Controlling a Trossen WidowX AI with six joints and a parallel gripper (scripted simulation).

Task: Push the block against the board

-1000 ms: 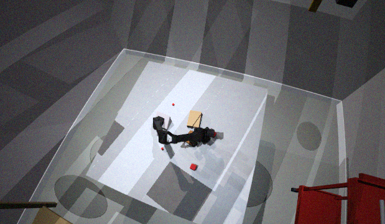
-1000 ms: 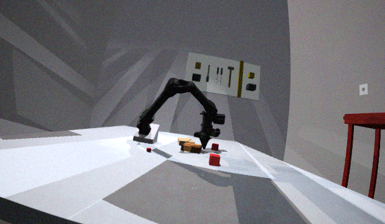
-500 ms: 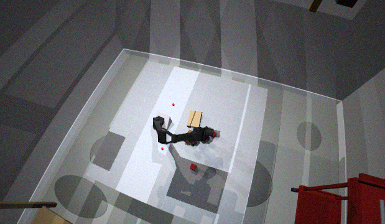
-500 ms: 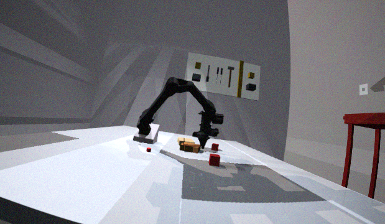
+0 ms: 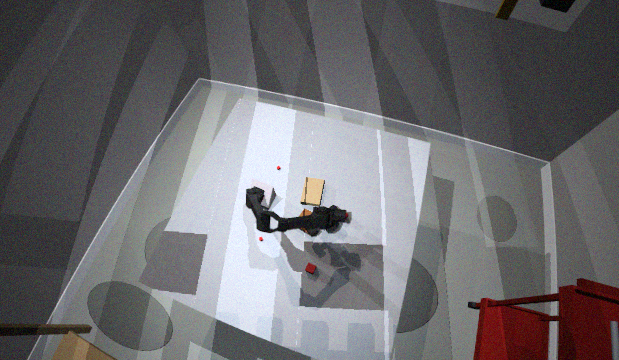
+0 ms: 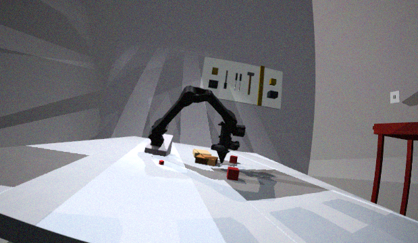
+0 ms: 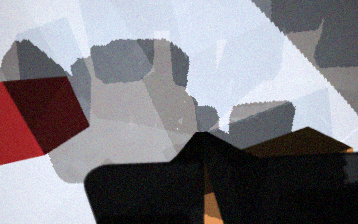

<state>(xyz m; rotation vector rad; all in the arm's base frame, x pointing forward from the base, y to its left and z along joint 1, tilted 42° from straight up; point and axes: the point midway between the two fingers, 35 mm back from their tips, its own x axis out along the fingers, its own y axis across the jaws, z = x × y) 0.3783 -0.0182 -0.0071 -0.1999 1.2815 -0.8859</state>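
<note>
Now: the orange square block 8 cm behind my gripper tip, 2 cm to the right of it and 1 cm above it. Also, from my gripper tip: tan board 13 cm behind, 15 cm to the left, 1 cm above.
</note>
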